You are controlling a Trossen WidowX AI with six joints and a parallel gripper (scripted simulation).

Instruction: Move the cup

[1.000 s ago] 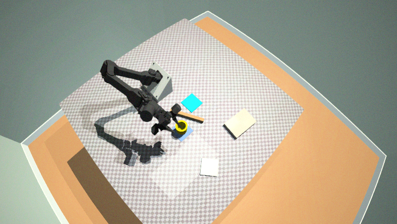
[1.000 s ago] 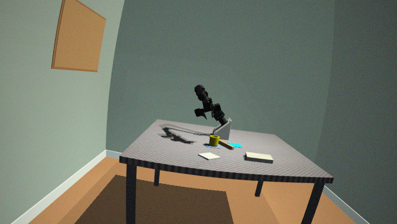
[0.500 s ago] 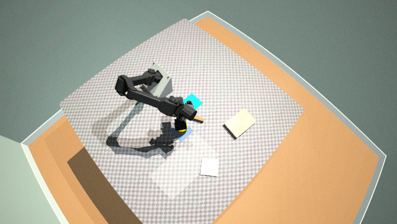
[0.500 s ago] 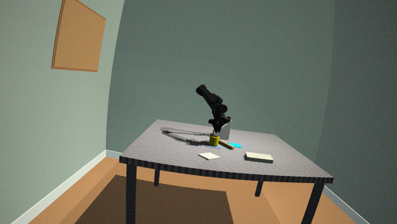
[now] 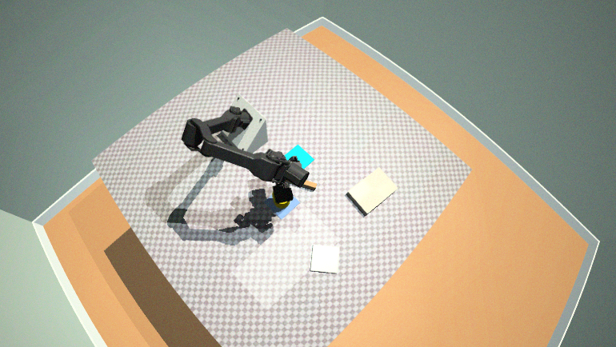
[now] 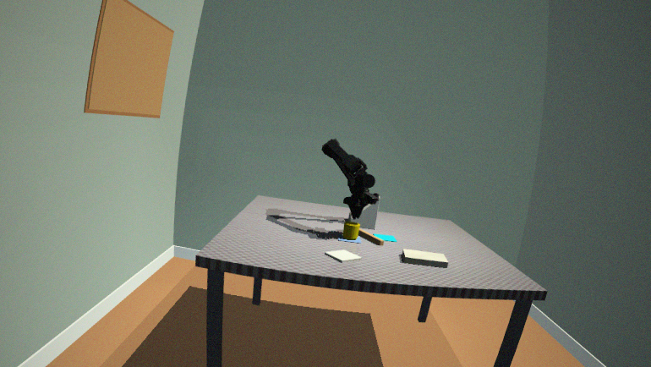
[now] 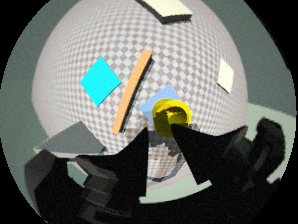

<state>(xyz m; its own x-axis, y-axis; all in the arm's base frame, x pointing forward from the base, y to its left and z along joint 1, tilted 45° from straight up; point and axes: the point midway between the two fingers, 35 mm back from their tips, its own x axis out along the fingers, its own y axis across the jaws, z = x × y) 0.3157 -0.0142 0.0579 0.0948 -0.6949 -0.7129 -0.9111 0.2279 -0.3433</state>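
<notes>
The yellow cup is 20 mm ahead of my gripper tip, 10 mm to the right of it and 60 mm below it. Round my gripper tip: light blue pad (30 mm ahead, 20 mm to the right, 100 mm below); cyan pad (90 mm behind, 150 mm to the left, 100 mm below); wooden bar (30 mm behind, 70 mm to the left, 90 mm below).
</notes>
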